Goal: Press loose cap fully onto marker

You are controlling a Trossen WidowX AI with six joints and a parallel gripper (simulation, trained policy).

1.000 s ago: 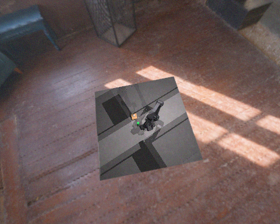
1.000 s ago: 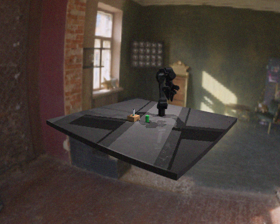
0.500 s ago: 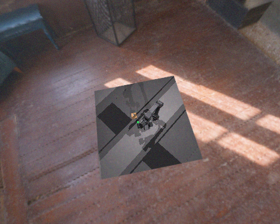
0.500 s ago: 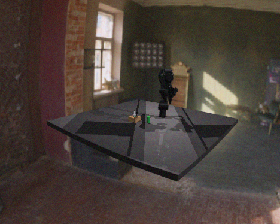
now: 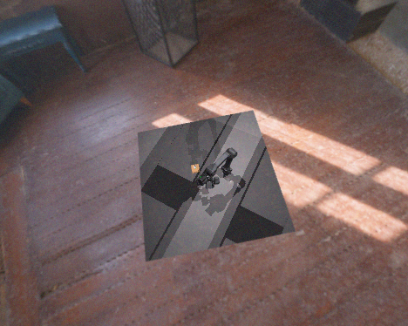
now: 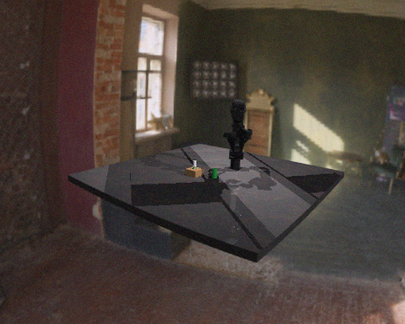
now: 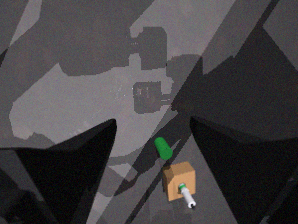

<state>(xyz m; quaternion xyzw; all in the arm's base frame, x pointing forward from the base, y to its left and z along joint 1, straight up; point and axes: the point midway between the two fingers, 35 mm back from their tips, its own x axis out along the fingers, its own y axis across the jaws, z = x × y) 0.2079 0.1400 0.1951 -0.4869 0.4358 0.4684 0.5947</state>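
Right now my gripper tip is 140 mm above the green cap, 120 mm to the left of it and 40 mm short of it. Round my gripper tip: tan holder block 230 mm to the right, 140 mm below, 80 mm ahead.
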